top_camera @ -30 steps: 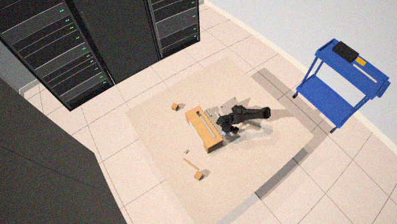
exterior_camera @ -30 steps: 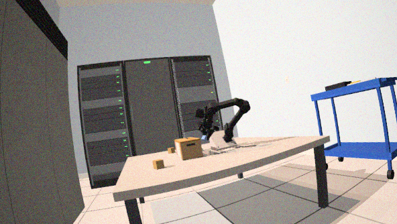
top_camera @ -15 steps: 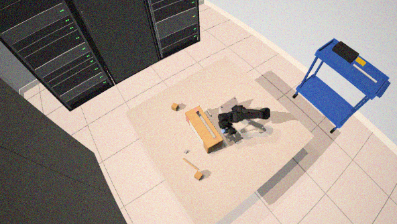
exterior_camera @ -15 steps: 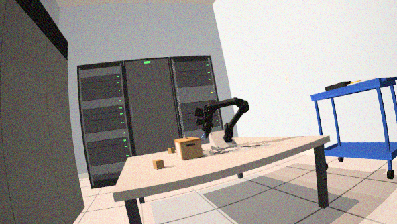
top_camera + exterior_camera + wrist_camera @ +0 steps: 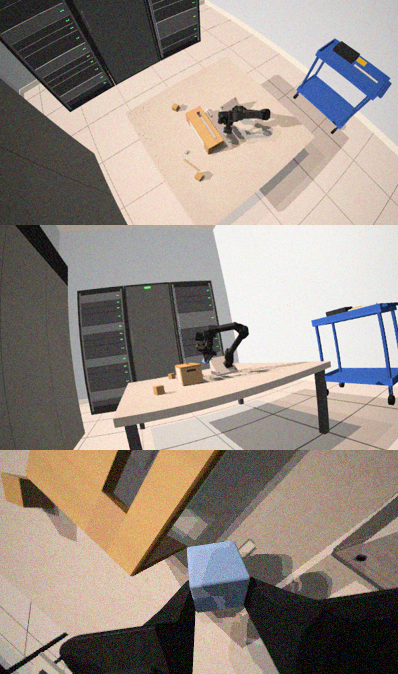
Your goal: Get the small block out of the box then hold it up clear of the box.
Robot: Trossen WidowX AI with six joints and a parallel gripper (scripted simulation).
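Right now the light-blue block is 10 mm to the right of my gripper tip and 10 mm above it. Also, from my gripper tip: thin stick 380 mm ahead, 10 mm to the left, 120 mm below; then box 70 mm ahead, 150 mm to the right, 70 mm below.
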